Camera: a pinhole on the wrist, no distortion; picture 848 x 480 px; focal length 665.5 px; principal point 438.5 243.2 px. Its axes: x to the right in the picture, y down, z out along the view. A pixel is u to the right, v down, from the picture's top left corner.
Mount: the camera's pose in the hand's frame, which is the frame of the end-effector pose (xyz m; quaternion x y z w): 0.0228 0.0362 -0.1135 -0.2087 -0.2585 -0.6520 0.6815
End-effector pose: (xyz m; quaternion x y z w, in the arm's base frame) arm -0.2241 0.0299 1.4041 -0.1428 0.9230 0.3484 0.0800
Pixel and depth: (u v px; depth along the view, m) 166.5 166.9 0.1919
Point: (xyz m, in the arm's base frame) -0.2786 0.1781 1.5521
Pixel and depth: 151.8 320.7 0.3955
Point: -0.3856 0.3826 1.5873
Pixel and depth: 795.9 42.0 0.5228
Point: -0.0811 0.4672 1.1854
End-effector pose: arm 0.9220 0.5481 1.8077 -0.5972 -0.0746 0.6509 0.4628
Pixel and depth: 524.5 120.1 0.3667
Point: 0.6294 0.4627 1.7695
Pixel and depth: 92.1 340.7 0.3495
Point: 0.6828 0.3761 1.5314
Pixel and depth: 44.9 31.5 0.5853
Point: 0.4547 0.0832 1.5643
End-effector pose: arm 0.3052 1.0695 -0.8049 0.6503 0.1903 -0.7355 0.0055
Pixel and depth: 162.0 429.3 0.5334
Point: 0.2627 0.5399 -1.0608
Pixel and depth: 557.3 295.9 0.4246
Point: 0.1094 0.7732 -0.8719
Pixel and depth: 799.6 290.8 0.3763
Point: 0.0358 0.8821 -0.8321
